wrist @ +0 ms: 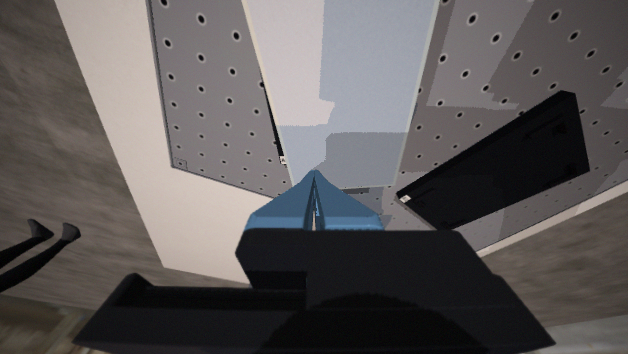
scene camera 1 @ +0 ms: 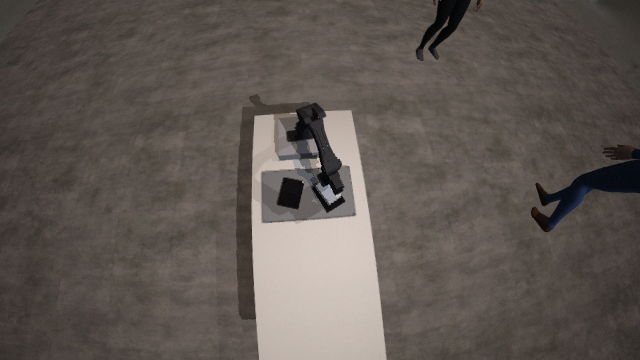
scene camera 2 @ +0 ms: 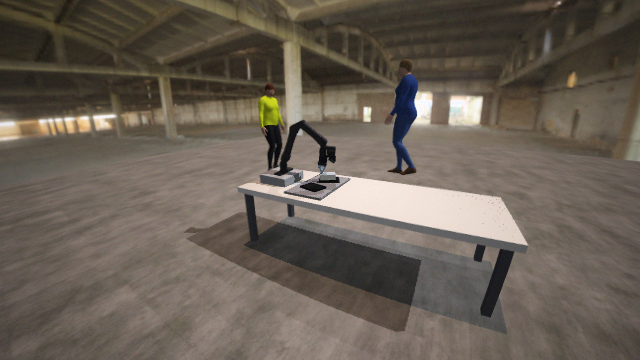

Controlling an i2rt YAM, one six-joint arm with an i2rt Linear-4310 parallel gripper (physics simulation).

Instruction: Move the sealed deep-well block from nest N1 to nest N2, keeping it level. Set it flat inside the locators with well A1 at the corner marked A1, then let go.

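Pixels of known places: gripper, fingertip midpoint: (wrist: 314,176) (scene camera 2: 321,173); arm's base, link origin: (scene camera 1: 303,134) (scene camera 2: 283,171).
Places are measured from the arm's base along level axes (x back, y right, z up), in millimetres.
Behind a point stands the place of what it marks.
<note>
The sealed block (scene camera 1: 327,193) {x -382, y -84, z -1 mm} (scene camera 2: 328,176) {x -387, y -58, z -13 mm} (wrist: 365,90) {x -380, y -87, z -1 mm}, white with a pale blue-grey top, sits over a black nest (scene camera 1: 335,206) {x -450, y -123, z -48 mm} (scene camera 2: 336,180) {x -449, y -75, z -44 mm}. That nest's white corner label (wrist: 283,160) {x -320, y -117, z -1 mm} shows beside the block in the wrist view. A second black nest (scene camera 1: 291,193) {x -342, y 111, z -48 mm} (scene camera 2: 313,187) {x -354, y 140, z -48 mm} (wrist: 505,170) {x -361, y 109, z -48 mm} holds no block and has a white label (wrist: 405,199) {x -284, y 39, z -48 mm} at one corner. I cannot read which nest is N1 or N2. My gripper (scene camera 2: 321,172) {x -312, y -92, z -2 mm} (wrist: 314,176) {x -312, y -92, z -2 mm} is shut with nothing between its blue fingertips. The tips are at the block's near end; whether they touch it is unclear.
Both nests stand on a grey perforated board (scene camera 1: 272,212) {x -434, y 230, z -59 mm} (wrist: 212,105) {x -314, y -197, z -60 mm} on the white table (scene camera 1: 315,280) {x -831, y 45, z -73 mm} (scene camera 2: 425,205) {x -1127, y 109, z -73 mm}. The arm's grey base block (scene camera 1: 287,150) {x -90, y 106, z -7 mm} (scene camera 2: 275,179) {x -22, y 153, z -23 mm} is beside the board. Two people (scene camera 2: 270,112) (scene camera 2: 406,100) stand beyond the table.
</note>
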